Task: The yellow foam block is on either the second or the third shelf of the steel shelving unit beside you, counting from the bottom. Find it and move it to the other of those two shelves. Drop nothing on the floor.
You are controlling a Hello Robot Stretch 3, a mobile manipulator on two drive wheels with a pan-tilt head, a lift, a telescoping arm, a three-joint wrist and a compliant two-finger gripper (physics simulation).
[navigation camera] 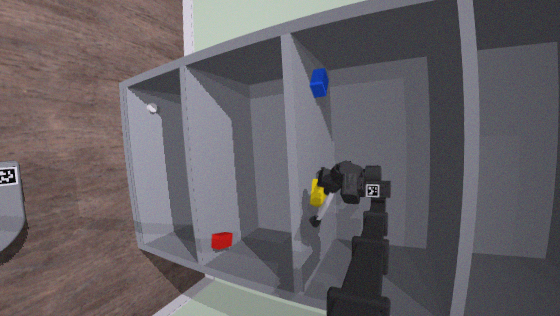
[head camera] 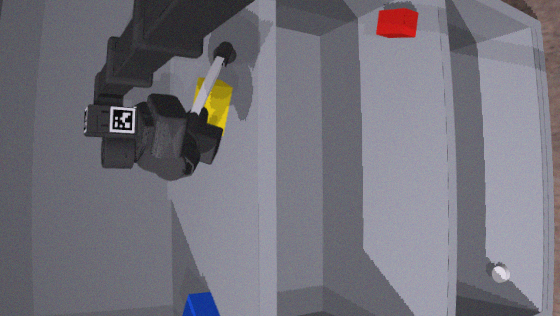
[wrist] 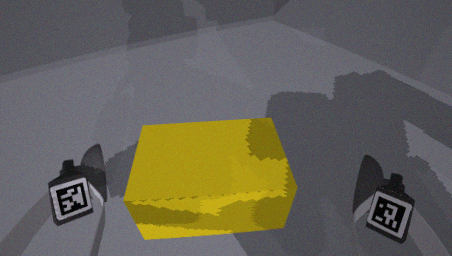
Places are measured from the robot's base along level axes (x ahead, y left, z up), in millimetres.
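Pixels of known places: gripper, fingertip midpoint: (navigation camera: pixel 317 197) (head camera: pixel 214 98).
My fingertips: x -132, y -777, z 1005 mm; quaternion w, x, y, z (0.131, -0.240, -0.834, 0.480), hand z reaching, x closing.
Observation:
Ahead of a thing's pixels: the offset from my fingertips to its top centre. Level surfaces: height alone.
The yellow foam block @(16 mm ahead, 3 mm left, 31 mm up) (head camera: pixel 220 102) (navigation camera: pixel 316 194) (wrist: pixel 200 165) lies on the third shelf from the bottom of the steel shelving unit (head camera: pixel 267 200) (navigation camera: pixel 468 150). My gripper (head camera: pixel 216 97) (navigation camera: pixel 321 201) (wrist: pixel 229 171) is open over that shelf, with the block between its spread fingers. In the wrist view there is a gap on each side of the block, wider on the right. The wrist hides part of the block in the head view. The second shelf @(471 mm down) (head camera: pixel 405 150) (navigation camera: pixel 210 150) is the one below it.
A blue block @(421 mm ahead, 41 mm right, 31 mm up) (head camera: pixel 201 305) (navigation camera: pixel 319 83) is on the third shelf, towards its far end. A red block @(231 mm back, 25 mm left, 426 mm down) (head camera: pixel 397 23) (navigation camera: pixel 222 241) is on the second shelf near one end. A small white object @(433 mm ahead, 31 mm left, 905 mm down) (head camera: pixel 500 273) (navigation camera: pixel 152 108) is on the bottom shelf. My arm (navigation camera: pixel 370 265) reaches in above the third shelf.

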